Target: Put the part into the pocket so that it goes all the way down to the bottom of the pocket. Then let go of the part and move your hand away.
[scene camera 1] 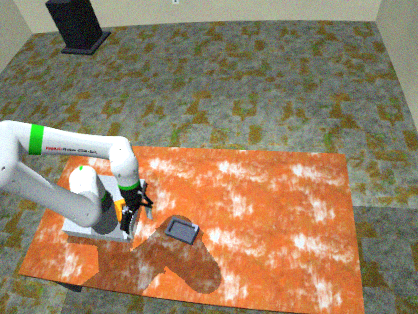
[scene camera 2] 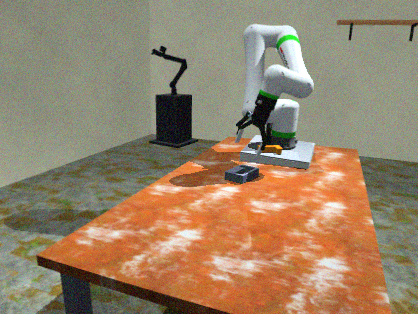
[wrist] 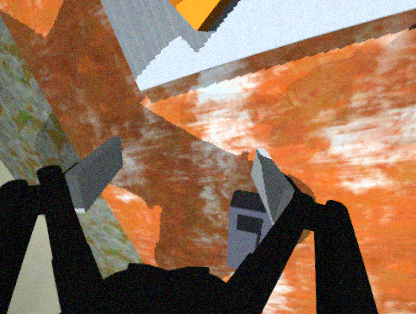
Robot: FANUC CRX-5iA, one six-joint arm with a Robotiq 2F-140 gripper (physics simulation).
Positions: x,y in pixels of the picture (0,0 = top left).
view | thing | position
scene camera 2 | gripper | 246,148
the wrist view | gripper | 188,156
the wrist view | pocket block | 249,222
